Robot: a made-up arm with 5 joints. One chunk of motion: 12 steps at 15 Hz.
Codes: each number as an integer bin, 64 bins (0 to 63) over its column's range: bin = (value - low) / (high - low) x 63, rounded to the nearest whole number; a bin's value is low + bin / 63 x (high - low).
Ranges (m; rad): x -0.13..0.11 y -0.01..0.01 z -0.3..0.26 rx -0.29..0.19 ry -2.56..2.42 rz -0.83..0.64
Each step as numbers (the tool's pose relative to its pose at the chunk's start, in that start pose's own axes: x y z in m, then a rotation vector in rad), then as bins.
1 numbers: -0.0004 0.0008 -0.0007 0.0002 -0.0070 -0.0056
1 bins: 34 34 34 38 32 35
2 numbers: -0.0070 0.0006 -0.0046 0.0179 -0.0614 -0.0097
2 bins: 32 33 33 40 32 35
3 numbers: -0.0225 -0.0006 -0.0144 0.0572 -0.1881 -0.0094
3 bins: 28 30 32 46 30 35
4 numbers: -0.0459 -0.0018 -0.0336 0.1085 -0.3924 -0.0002
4 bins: 22 26 30 52 27 36
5 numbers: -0.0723 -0.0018 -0.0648 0.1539 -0.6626 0.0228
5 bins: 15 26 26 58 24 37
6 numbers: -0.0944 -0.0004 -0.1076 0.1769 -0.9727 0.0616
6 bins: 9 30 22 61 20 38
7 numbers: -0.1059 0.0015 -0.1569 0.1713 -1.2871 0.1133
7 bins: 6 36 16 61 16 40
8 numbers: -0.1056 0.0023 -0.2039 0.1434 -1.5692 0.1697
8 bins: 6 39 11 57 13 43
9 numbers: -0.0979 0.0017 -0.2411 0.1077 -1.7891 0.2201
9 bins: 8 37 7 52 10 45
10 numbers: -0.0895 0.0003 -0.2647 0.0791 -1.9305 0.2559
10 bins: 11 32 4 48 8 47
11 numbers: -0.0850 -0.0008 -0.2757 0.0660 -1.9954 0.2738
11 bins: 12 29 3 47 7 47
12 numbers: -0.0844 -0.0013 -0.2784 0.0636 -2.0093 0.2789
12 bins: 12 27 2 46 7 48
